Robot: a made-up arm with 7 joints. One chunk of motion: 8 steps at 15 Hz.
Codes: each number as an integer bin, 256 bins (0 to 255) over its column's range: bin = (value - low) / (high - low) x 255, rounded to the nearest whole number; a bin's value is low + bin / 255 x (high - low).
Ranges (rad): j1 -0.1..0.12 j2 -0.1..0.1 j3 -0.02..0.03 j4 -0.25..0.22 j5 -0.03..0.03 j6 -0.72..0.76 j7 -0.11..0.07
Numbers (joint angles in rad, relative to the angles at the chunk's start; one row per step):
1: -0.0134 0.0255 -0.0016 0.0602 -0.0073 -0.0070 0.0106
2: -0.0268 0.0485 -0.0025 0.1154 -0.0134 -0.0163 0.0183
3: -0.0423 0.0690 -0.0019 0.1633 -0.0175 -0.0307 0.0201
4: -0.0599 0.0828 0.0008 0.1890 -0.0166 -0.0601 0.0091
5: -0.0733 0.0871 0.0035 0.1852 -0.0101 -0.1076 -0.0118
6: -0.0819 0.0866 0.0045 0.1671 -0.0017 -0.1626 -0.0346
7: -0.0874 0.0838 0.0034 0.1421 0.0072 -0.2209 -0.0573
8: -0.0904 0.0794 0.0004 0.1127 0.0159 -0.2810 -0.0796
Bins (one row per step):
1: 100 160 94 168 96 123 171
2: 85 189 89 198 71 121 182
3: 67 215 92 224 53 119 184
4: 46 233 106 238 57 114 169
5: 31 239 120 236 85 106 139
6: 21 238 125 226 120 96 107
7: 15 234 119 213 158 86 75
8: 11 229 104 197 195 76 43

